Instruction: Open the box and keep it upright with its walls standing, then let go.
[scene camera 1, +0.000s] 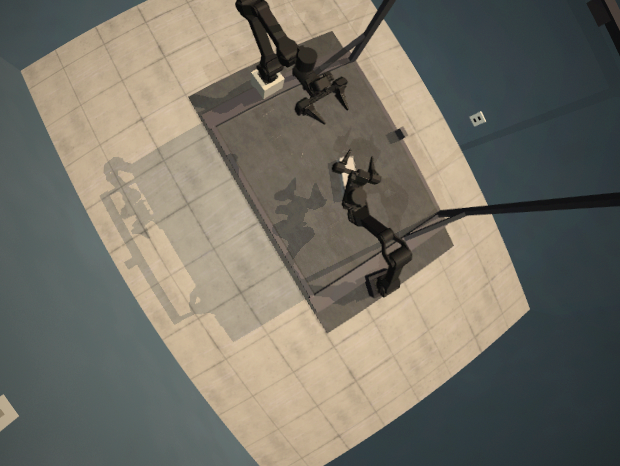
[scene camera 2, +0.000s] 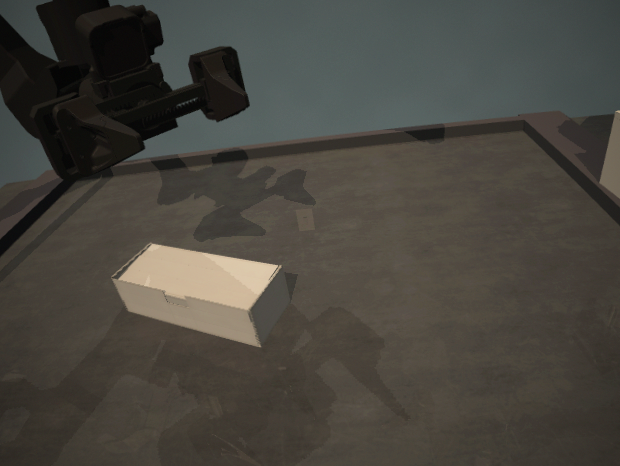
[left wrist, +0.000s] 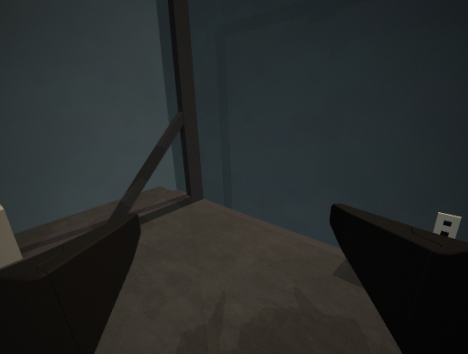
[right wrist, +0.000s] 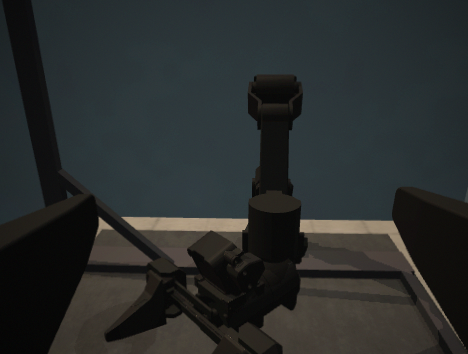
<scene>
right gripper: scene camera 1; right wrist; not seen in scene camera 2 (out of frame); not seen in the left wrist view (out of frame)
same spot on right gripper: (right wrist: 52, 245) = (scene camera 1: 343, 102)
</scene>
